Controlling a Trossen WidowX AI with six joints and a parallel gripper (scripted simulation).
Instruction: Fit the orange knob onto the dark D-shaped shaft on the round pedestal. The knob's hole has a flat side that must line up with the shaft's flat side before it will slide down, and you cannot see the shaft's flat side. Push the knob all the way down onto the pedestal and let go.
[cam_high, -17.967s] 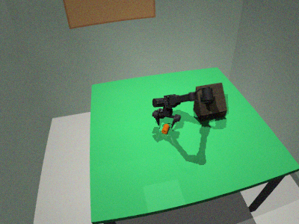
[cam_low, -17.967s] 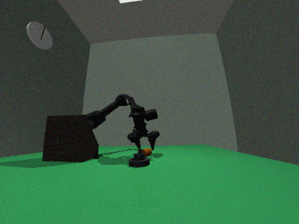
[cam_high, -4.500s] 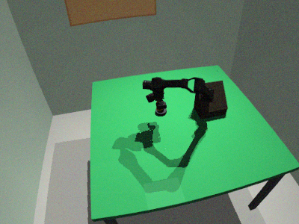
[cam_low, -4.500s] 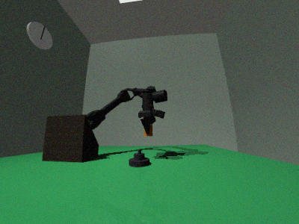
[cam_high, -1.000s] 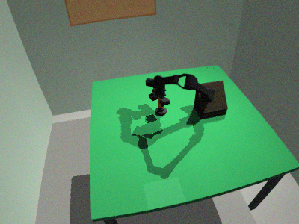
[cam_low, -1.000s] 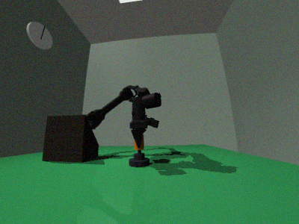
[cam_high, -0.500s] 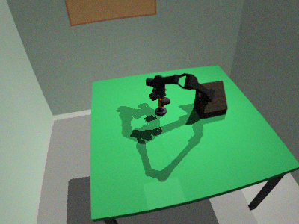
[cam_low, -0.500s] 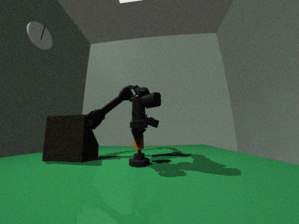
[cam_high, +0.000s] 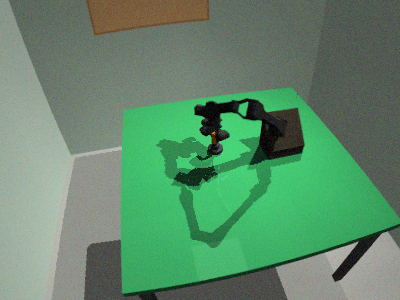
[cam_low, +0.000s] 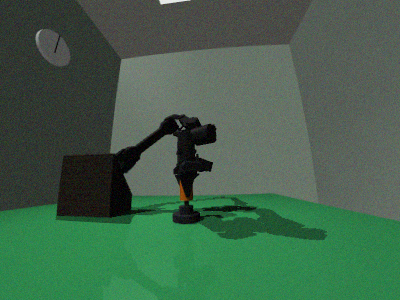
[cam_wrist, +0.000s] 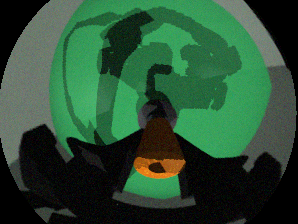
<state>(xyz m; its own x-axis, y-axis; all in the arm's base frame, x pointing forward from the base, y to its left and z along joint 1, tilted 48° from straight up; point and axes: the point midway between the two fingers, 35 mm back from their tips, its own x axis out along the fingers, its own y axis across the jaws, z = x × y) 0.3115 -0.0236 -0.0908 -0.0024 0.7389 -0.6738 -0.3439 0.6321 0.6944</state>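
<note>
My gripper tip is 20 mm below the orange knob. Also, from my gripper tip: dark round pedestal 40 mm below.
</note>
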